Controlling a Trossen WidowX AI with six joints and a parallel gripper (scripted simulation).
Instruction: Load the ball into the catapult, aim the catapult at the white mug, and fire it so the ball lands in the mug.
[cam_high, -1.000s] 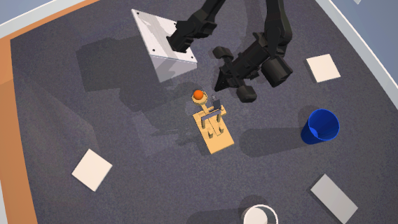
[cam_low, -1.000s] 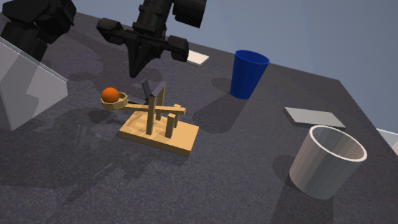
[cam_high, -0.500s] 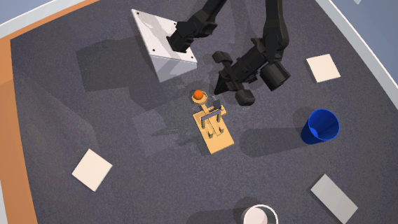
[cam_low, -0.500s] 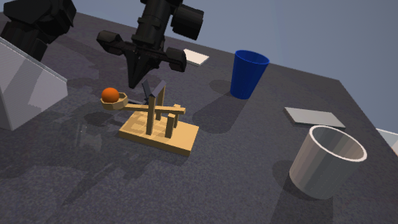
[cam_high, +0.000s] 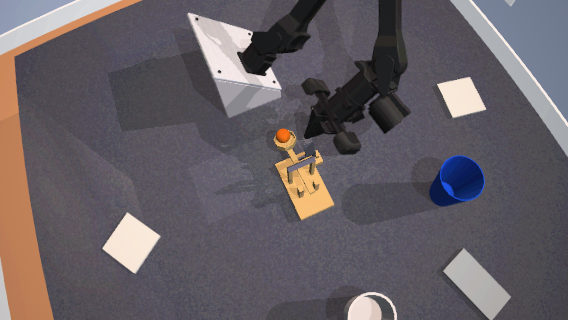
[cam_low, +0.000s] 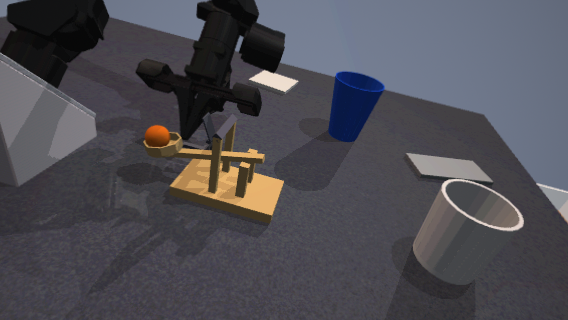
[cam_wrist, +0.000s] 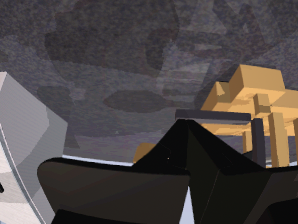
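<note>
Now: the orange ball 2 cm behind my gripper tip, 5 cm to the right of it and 2 cm above it. The rest, counted from my gripper tip: white mug 40 cm ahead, 6 cm to the right, 1 cm below; catapult 5 cm ahead, 3 cm to the right, 2 cm above.
</note>
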